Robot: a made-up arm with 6 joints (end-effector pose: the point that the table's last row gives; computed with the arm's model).
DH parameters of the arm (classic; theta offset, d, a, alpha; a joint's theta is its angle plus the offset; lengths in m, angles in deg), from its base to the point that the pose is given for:
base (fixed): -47.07 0 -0.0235 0
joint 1: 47.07 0.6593 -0.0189 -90
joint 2: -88.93 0 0.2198 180
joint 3: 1.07 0.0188 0.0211 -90
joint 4: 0 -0.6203 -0.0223 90
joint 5: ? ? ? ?
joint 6: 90 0.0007 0.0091 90
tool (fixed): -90 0.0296 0 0
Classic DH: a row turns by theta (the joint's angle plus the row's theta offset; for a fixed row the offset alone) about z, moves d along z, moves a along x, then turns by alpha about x.
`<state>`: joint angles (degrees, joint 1 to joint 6).
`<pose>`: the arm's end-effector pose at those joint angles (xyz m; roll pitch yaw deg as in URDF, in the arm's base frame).
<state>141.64 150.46 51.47 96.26 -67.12 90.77</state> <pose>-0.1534 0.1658 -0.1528 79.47 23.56 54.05</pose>
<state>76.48 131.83 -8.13 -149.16 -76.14 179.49</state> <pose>-0.2805 -0.2670 0.1912 40.55 52.40 131.14</pose>
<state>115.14 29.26 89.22 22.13 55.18 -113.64</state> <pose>0.0743 0.4375 1.4422 -43.43 -61.04 -104.56</pose>
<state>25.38 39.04 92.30 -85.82 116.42 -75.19</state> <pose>0.5984 0.2922 1.1944 -143.80 18.51 -84.24</pose>
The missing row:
joint 5: 0 0.2153 -0.0193 -90
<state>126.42 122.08 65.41 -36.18 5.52 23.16</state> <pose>-0.1287 0.4492 -0.0380 8.70 52.09 121.12</pose>
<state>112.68 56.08 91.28 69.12 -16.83 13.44</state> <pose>-0.1349 0.5715 1.3022 -73.17 -27.87 94.86</pose>
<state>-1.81 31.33 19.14 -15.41 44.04 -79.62</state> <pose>0.6694 -0.2504 0.6460 97.11 -30.22 -14.15</pose>
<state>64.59 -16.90 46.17 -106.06 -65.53 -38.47</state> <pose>0.0907 0.3837 1.3444 68.28 -28.90 157.01</pose>
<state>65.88 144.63 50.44 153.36 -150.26 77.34</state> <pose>-0.0799 0.2284 -0.1386 99.26 -56.47 42.14</pose>
